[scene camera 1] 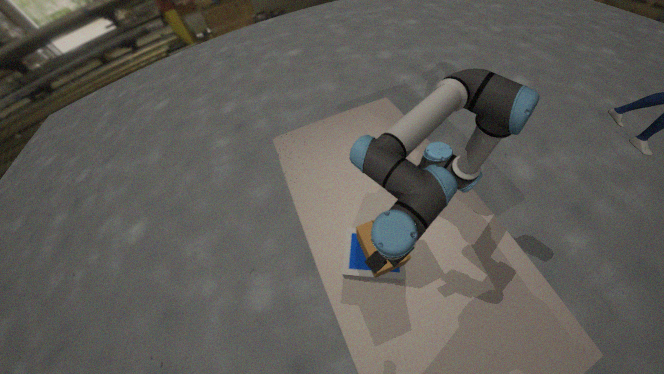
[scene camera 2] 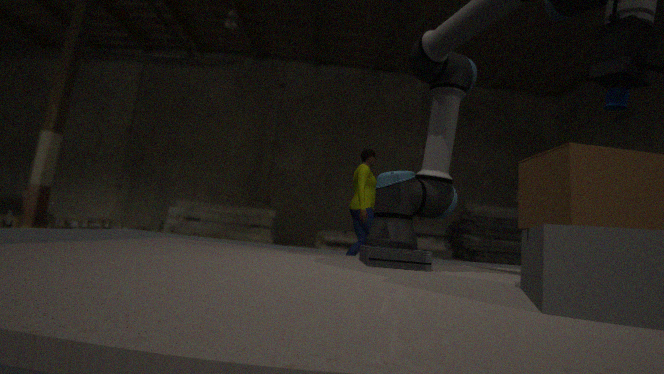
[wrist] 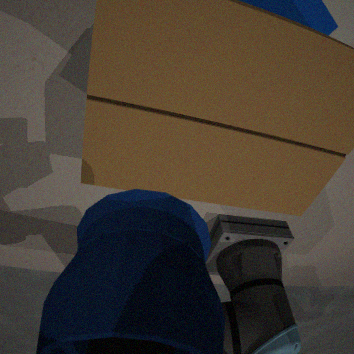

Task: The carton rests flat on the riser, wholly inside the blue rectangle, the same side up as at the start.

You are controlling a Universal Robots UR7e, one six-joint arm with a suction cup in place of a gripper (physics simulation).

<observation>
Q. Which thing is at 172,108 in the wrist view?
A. A brown carton.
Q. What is the suction cup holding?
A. Nothing.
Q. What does the brown carton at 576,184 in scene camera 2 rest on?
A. A grey riser.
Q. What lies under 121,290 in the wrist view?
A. The suction cup.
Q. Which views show the brown carton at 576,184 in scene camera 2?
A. Scene camera 1, scene camera 2 and the wrist view: all of them.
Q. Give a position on a brown carton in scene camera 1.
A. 363,232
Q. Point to a grey riser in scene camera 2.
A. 601,274
</observation>
